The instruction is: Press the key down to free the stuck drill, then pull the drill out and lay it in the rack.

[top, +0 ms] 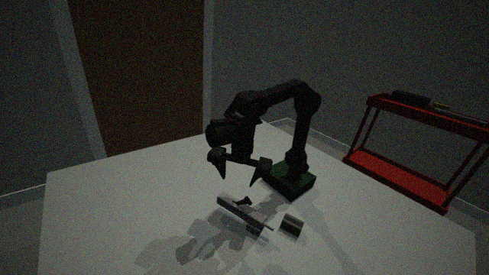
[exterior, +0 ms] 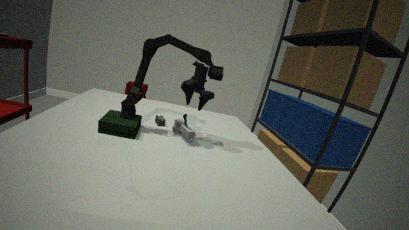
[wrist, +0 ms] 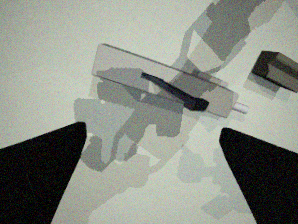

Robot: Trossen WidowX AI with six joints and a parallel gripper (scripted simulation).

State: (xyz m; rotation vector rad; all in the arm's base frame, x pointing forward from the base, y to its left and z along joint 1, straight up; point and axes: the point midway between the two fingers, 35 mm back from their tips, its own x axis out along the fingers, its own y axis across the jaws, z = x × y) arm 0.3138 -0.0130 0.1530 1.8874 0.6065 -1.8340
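Right now the drill is 4 cm behind my gripper tip, 8 cm to the left of it and 13 cm below it. The rest, counted from my gripper tip: small dark key: 2 cm behind, 2 cm to the left, 8 cm below; long grey block: 2 cm behind, 2 cm to the left, 13 cm below.
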